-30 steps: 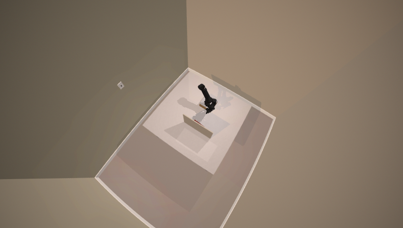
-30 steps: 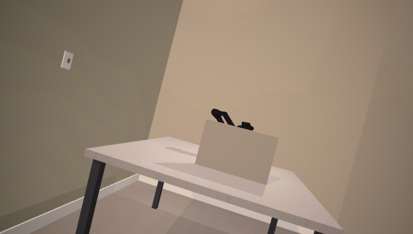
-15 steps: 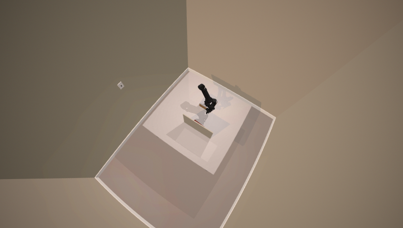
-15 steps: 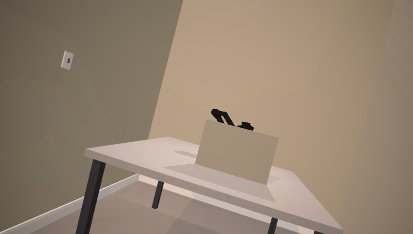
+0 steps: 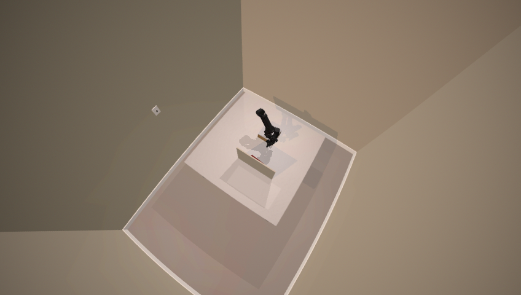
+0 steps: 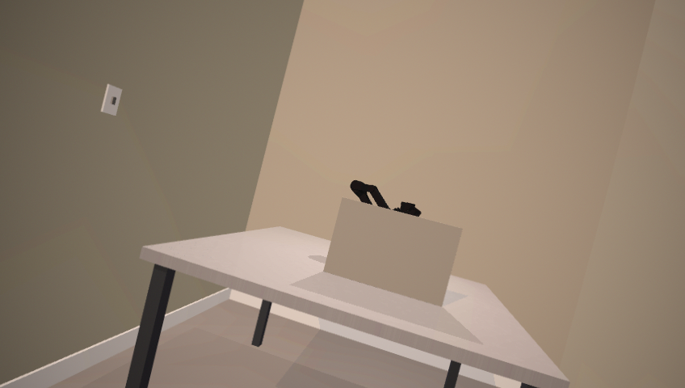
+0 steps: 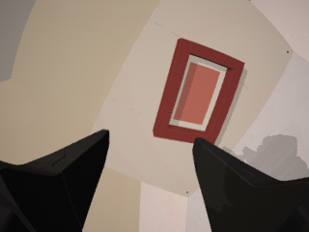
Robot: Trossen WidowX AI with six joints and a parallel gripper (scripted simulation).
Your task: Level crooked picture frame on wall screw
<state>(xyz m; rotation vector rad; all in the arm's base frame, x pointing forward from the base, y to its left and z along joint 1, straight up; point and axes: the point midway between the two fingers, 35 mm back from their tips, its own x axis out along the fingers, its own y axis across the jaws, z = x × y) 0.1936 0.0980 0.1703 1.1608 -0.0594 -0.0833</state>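
My gripper tip is 19 cm short of the picture frame, 4 cm to the left of it and 9 cm above it. Round my gripper tip: wall panel (20 cm ahead, 4 cm to the right, 10 cm below).
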